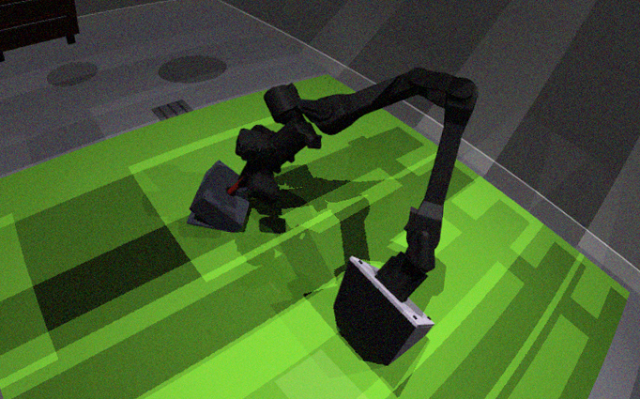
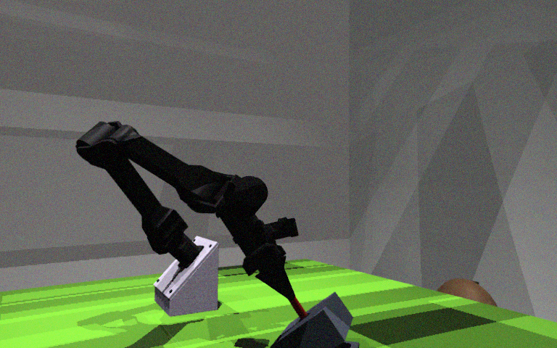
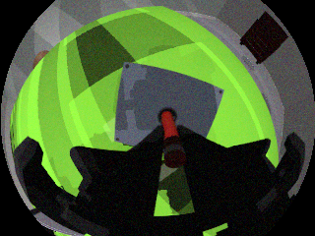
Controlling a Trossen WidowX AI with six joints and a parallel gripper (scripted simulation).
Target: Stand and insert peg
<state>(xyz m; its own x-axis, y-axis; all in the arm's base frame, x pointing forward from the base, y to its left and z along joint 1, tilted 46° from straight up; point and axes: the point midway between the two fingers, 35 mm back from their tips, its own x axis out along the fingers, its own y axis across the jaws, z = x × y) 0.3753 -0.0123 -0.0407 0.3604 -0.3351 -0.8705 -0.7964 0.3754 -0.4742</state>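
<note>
Now: the sloped panel 3 cm ahead of my gripper tip, 2 cm to the left of it and 5 cm below it. Round my gripper tip: red peg 1 cm behind, 1 cm to the right, 1 cm above.
</note>
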